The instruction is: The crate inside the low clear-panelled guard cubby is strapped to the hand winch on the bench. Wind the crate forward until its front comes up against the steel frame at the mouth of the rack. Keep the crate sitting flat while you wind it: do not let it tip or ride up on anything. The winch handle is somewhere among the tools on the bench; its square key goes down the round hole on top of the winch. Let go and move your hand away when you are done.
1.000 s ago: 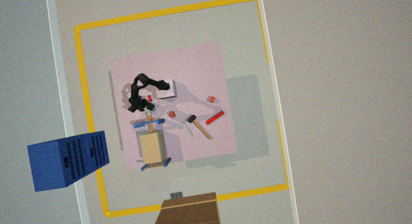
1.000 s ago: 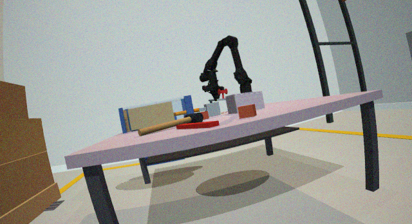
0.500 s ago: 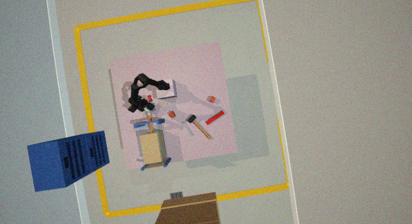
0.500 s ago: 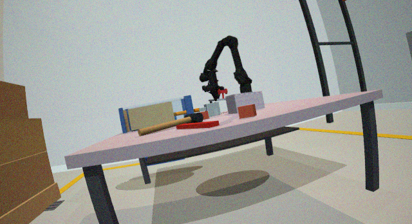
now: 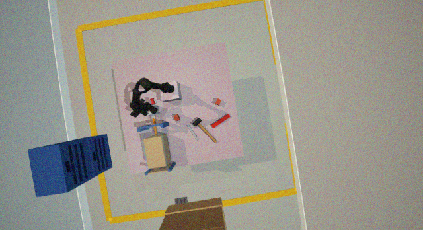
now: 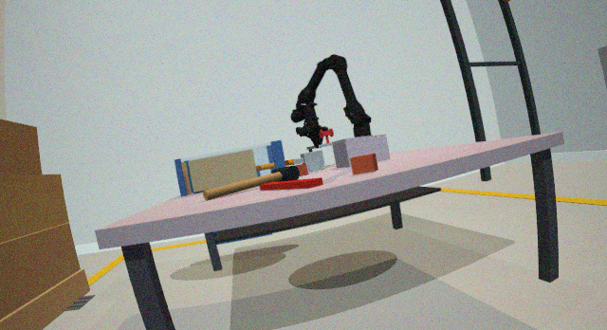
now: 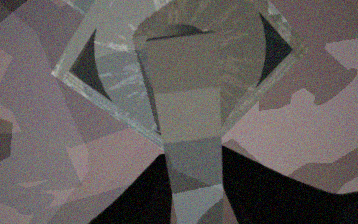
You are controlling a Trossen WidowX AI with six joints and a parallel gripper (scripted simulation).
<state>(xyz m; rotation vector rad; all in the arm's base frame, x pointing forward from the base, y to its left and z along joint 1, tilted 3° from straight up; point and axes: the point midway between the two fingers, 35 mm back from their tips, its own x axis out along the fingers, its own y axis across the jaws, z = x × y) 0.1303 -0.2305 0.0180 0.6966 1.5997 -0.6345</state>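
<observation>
Now: the red knob 50 mm above my gripper tip, 40 mm to the left of it and 40 mm behind it. The rest, counted from my gripper tip: grey winch 70 mm below, 40 mm to the right, 20 mm ahead; then blue steel frame 190 mm ahead, 50 mm to the right, 10 mm above; then winch handle 20 mm above, 10 mm to the left, 10 mm behind.
</observation>
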